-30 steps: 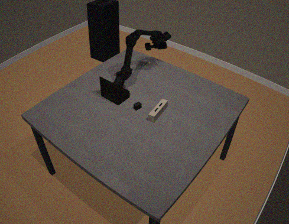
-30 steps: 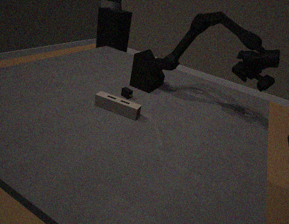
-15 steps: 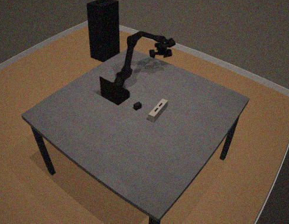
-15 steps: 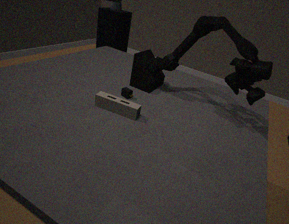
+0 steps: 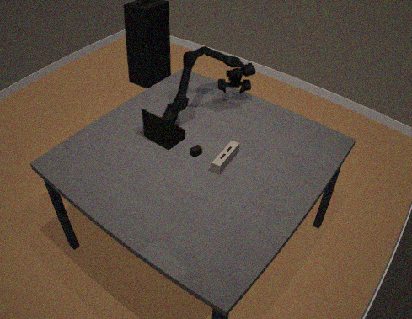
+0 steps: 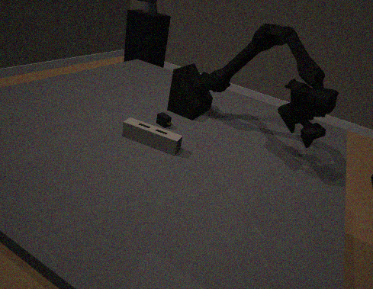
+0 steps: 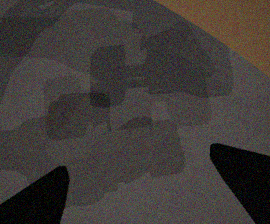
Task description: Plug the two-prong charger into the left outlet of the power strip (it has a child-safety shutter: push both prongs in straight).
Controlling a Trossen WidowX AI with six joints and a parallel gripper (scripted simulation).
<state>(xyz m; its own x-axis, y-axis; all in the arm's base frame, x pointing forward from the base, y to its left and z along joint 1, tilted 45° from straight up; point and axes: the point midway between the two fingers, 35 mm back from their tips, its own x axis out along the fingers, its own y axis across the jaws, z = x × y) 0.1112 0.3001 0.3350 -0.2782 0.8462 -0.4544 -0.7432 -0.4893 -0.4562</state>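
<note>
Right now my gripper tip is 470 mm to the left of the dark charger, 110 mm short of it and 70 mm above it.
</note>
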